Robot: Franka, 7 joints.
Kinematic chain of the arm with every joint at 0, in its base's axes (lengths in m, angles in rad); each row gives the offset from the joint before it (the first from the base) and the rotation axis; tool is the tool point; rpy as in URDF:
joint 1: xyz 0 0 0.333 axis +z
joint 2: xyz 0 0 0 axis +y
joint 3: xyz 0 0 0.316 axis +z
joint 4: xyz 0.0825 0 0 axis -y
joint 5: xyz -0.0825 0 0.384 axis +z
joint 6: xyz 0 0 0 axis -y
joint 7: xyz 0.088 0 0 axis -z
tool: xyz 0 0 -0.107 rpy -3.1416 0 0
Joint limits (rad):
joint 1: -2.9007..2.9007
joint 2: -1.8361..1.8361
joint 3: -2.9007..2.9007
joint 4: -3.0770..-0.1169
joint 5: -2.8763..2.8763
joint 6: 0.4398..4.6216
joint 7: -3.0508..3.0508
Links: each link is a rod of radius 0.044 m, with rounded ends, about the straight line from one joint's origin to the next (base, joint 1, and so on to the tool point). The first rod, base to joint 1, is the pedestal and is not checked.
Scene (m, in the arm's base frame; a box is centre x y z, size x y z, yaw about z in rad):
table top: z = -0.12
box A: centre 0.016 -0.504 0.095 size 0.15 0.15 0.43 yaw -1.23
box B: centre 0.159 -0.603 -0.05 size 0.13 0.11 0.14 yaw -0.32
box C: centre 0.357 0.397 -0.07 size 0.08 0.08 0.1 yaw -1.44
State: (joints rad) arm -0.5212 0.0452 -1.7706 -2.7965 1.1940 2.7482 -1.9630
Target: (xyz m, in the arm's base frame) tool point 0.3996 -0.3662 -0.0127
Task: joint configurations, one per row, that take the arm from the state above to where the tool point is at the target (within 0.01 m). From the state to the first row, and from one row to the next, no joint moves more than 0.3 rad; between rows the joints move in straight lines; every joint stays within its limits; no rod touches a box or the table.
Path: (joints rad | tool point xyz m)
1: -0.2476 0.0563 -1.4836 -2.8666 1.0713 2.6687 -1.8287 | -0.0848 -0.3062 0.1756
2: 0.0261 0.0675 -1.1966 -2.9368 0.9487 2.5893 -1.6943 | 0.0830 -0.2641 0.1521
3: 0.2997 0.0786 -0.9096 -3.0069 0.8260 2.5098 -1.5600 | 0.1785 -0.1465 0.1326
4: 0.5734 0.0898 -0.6226 -3.0770 0.7034 2.4304 -1.4256 | 0.1804 -0.0177 0.1192
5: 0.4081 0.3400 -0.6052 -2.7876 0.8130 2.4665 -1.5600 | 0.2761 -0.0939 0.1026
6: 0.2429 0.5902 -0.5878 -2.4983 0.9227 2.5025 -1.6943 | 0.3458 -0.1847 0.0777
7: 0.0776 0.8405 -0.5704 -2.2089 1.0324 2.5386 -1.8287 | 0.3872 -0.2788 0.0402
8: -0.0876 1.0907 -0.5530 -1.9196 1.1420 2.5747 -1.9630 | 0.3996 -0.3662 -0.0127

